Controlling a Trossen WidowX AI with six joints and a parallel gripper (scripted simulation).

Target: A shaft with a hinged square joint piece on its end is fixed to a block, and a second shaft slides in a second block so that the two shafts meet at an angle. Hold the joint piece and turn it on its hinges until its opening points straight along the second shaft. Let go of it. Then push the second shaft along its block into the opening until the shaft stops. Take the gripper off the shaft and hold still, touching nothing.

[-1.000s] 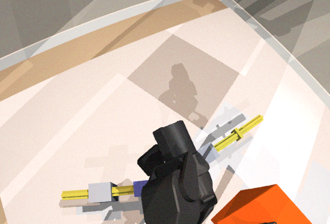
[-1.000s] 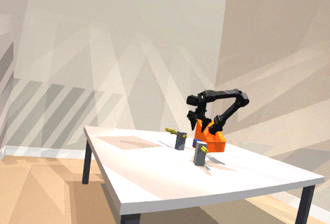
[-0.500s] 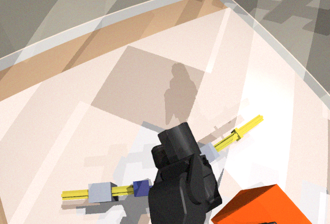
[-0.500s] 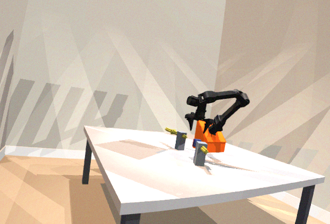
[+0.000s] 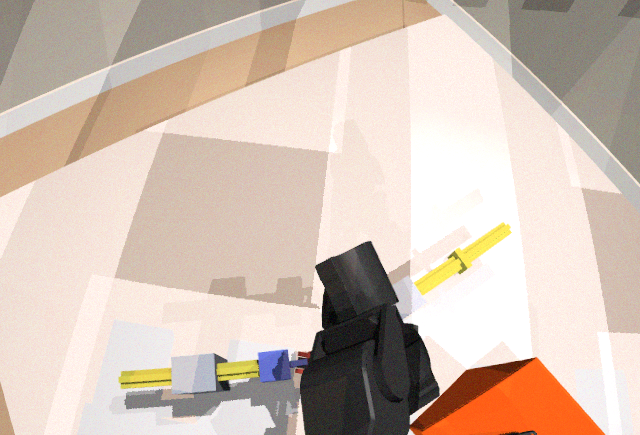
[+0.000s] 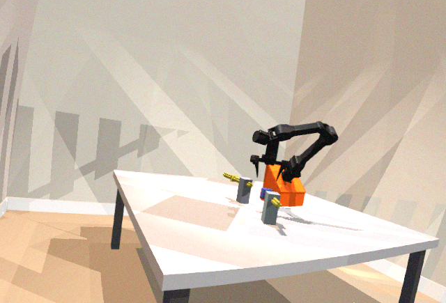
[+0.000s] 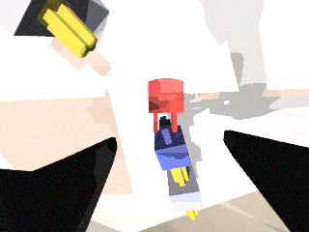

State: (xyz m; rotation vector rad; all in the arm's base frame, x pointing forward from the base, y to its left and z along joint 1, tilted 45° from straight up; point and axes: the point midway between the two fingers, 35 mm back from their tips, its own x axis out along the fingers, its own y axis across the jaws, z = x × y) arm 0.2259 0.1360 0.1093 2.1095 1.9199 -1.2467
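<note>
Now: gripper tip 7 cm above the red square joint piece.
</note>
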